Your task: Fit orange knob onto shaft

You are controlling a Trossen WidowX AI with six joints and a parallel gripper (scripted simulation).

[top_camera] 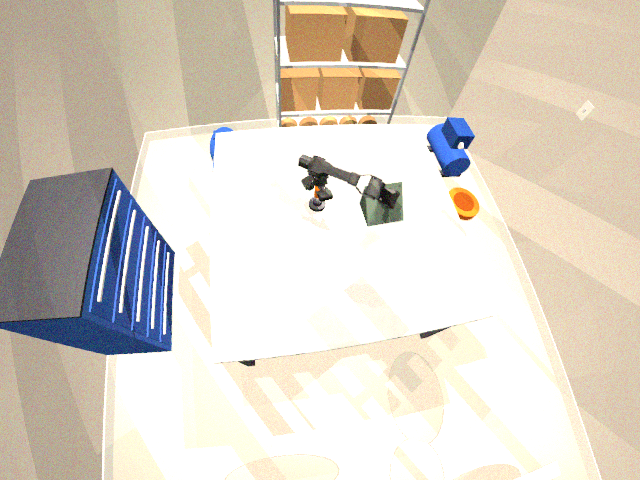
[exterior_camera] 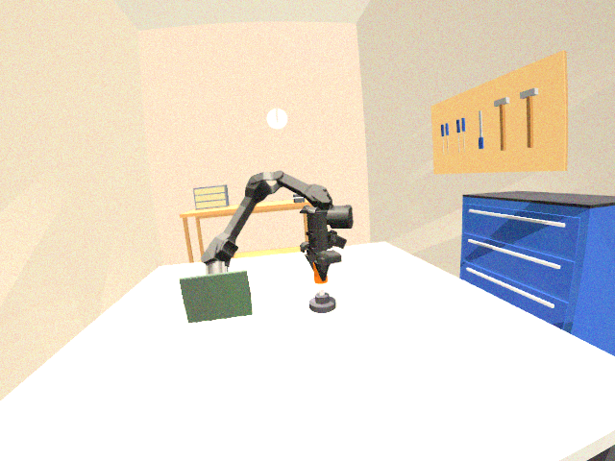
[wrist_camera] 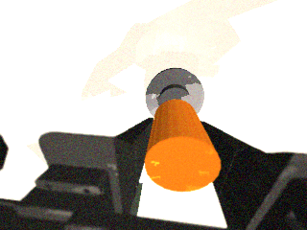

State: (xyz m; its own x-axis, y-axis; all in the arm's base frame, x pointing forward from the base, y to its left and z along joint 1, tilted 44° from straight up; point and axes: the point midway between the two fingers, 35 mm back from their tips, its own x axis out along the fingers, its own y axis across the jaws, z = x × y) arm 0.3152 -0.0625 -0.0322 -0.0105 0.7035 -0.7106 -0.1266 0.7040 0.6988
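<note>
The round grey pedestal is 60 mm below my gripper tip. Also, from my gripper tip: orange knob 30 mm above.
</note>
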